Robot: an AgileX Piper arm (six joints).
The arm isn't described. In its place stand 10 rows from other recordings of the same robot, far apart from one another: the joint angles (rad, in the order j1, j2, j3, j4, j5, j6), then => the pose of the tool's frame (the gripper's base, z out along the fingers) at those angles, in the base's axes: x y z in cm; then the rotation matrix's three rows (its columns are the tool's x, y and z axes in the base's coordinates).
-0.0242, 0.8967, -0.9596, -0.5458, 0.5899, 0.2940 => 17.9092 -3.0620 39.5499; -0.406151 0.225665 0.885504; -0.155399 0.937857 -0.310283; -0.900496 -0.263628 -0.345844
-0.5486, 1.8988, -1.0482, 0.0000, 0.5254, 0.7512 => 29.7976 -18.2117 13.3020; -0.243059 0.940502 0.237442; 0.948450 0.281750 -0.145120; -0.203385 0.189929 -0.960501
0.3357, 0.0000, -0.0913, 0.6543, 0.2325, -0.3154 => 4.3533 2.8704 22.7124; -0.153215 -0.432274 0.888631; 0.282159 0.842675 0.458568; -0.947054 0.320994 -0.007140
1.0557, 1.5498, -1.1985, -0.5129, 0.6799, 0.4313 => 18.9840 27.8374 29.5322; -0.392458 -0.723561 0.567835; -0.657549 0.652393 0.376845; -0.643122 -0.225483 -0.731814
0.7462, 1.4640, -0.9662, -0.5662, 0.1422, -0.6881 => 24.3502 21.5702 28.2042; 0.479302 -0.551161 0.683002; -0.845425 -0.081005 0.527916; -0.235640 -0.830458 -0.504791
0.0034, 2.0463, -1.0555, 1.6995, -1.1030, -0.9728 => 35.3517 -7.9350 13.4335; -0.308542 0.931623 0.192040; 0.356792 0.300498 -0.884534; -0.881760 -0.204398 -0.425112
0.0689, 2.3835, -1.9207, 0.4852, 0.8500, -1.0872 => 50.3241 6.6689 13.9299; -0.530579 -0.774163 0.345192; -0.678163 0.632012 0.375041; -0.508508 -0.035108 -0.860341
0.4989, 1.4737, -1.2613, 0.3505, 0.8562, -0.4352 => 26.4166 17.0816 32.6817; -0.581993 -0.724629 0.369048; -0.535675 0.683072 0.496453; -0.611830 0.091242 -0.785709
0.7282, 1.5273, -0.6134, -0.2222, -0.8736, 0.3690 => 21.5133 21.2429 24.0333; -0.149234 -0.768047 0.622762; 0.161479 0.602430 0.781667; -0.975527 0.217214 0.034121
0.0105, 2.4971, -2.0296, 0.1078, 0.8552, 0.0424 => 51.9935 1.2849 10.3569; -0.941489 0.069466 0.329808; 0.102785 0.991094 0.084667; -0.320989 0.113612 -0.940244
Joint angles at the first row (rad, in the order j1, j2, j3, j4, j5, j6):
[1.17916 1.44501 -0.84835 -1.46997 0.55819 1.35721]
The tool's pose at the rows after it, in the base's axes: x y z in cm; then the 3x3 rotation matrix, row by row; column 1 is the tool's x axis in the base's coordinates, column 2 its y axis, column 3 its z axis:
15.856 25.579 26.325; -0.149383 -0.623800 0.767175; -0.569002 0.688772 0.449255; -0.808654 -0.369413 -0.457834
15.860 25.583 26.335; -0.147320 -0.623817 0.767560; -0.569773 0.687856 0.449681; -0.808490 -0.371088 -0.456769
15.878 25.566 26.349; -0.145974 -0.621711 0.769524; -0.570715 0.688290 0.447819; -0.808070 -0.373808 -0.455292
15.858 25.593 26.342; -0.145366 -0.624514 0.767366; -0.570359 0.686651 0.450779; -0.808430 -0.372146 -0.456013
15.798 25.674 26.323; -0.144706 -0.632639 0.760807; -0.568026 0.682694 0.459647; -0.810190 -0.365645 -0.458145
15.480 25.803 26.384; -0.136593 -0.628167 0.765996; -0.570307 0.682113 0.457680; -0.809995 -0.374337 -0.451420
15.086 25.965 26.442; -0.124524 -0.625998 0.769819; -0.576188 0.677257 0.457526; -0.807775 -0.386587 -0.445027
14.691 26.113 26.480; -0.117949 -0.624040 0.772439; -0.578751 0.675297 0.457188; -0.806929 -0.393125 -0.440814
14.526 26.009 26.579; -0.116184 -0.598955 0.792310; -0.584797 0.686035 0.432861; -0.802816 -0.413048 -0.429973
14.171 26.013 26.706; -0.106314 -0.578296 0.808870; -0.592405 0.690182 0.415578; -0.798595 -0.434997 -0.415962
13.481 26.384 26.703; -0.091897 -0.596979 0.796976; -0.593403 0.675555 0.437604; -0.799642 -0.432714 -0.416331
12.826 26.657 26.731; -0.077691 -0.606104 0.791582; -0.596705 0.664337 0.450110; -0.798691 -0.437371 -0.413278
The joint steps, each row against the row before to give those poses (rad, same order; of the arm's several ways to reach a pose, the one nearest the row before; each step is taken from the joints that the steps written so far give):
[0.00001 0.00000 0.00001 -0.00006 0.01267 0.00004]
[-0.00001 0.00001 -0.00002 -0.00222 0.00008 -0.00003]
[-0.00001 -0.00001 -0.00001 -0.00192 0.00289 -0.00004]
[0.00001 0.00000 0.00001 -0.00002 -0.00372 0.00004]
[0.00002 0.00000 -0.00002 0.00003 -0.01122 0.00180]
[0.01693 0.00000 0.00002 -0.00583 0.02061 0.00587]
[0.01974 -0.00001 0.00002 -0.00430 0.02085 0.00002]
[0.01915 0.00002 -0.00001 -0.00002 0.01938 0.00233]
[0.01571 -0.00002 0.00000 0.00001 0.04669 -0.00003]
[0.02282 0.00001 0.00002 -0.00414 0.04629 0.00003]
[0.02608 0.00001 -0.00003 0.00002 -0.00138 0.00212]
[0.02694 -0.00002 0.00001 0.00002 0.01147 -0.00001]

